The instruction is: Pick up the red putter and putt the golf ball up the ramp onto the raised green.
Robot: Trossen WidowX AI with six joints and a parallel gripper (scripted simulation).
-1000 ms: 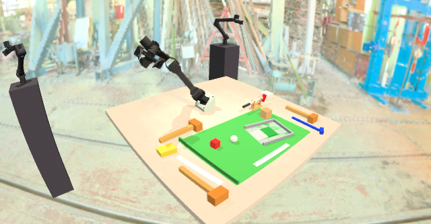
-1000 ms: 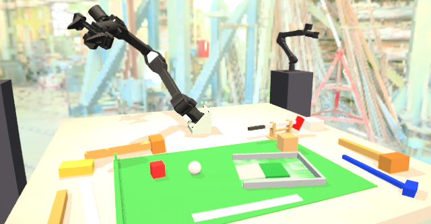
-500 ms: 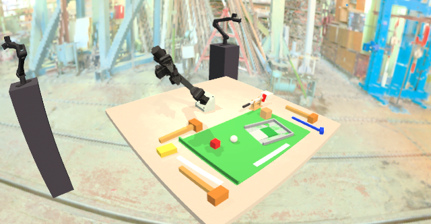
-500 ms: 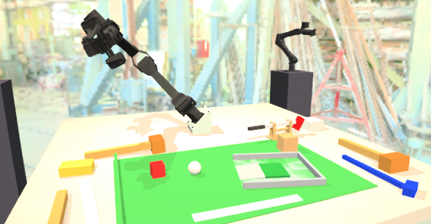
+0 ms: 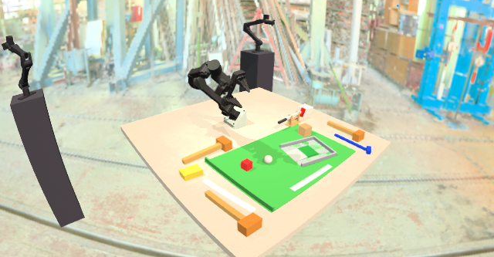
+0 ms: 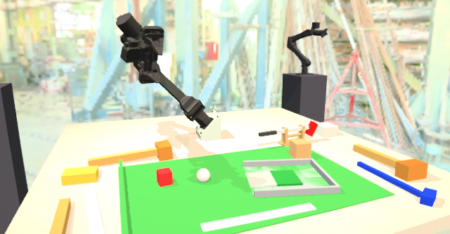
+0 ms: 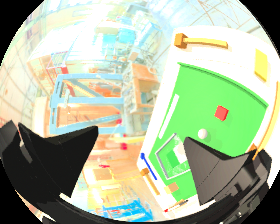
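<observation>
My gripper tip is 140 mm past the red putter, 570 mm to the right of it and 290 mm above it. Also, from my gripper tip: yellow block: 100 mm behind, 250 mm to the right, 330 mm below; white golf ball: 70 mm ahead, 110 mm to the left, 320 mm below; red cube: 30 mm ahead, 320 mm below.
</observation>
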